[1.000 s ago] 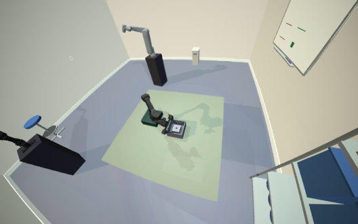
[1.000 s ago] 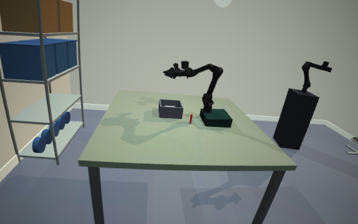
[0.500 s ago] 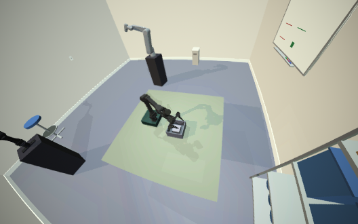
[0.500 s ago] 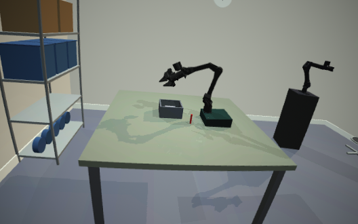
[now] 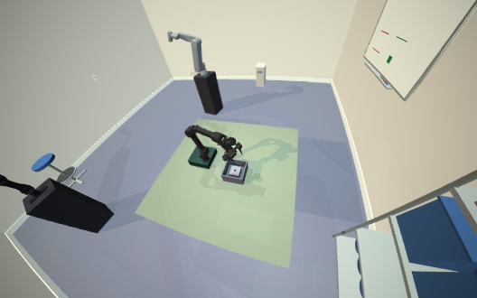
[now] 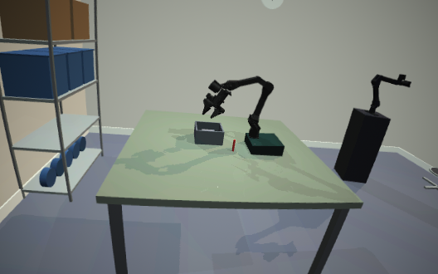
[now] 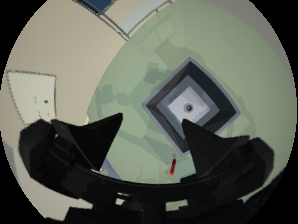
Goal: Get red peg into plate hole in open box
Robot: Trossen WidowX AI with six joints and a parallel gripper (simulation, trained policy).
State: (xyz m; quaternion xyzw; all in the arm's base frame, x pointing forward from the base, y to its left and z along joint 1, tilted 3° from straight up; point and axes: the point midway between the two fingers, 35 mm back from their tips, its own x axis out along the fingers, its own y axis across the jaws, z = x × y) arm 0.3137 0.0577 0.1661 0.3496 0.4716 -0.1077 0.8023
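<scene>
My gripper tip is now 20 cm past the red peg, 8 cm to the right of it and 15 cm above it. From my gripper tip the other things lie so: grey box 2 cm behind, 6 cm to the right, 16 cm below; light plate 2 cm behind, 6 cm to the right, 14 cm below.
</scene>
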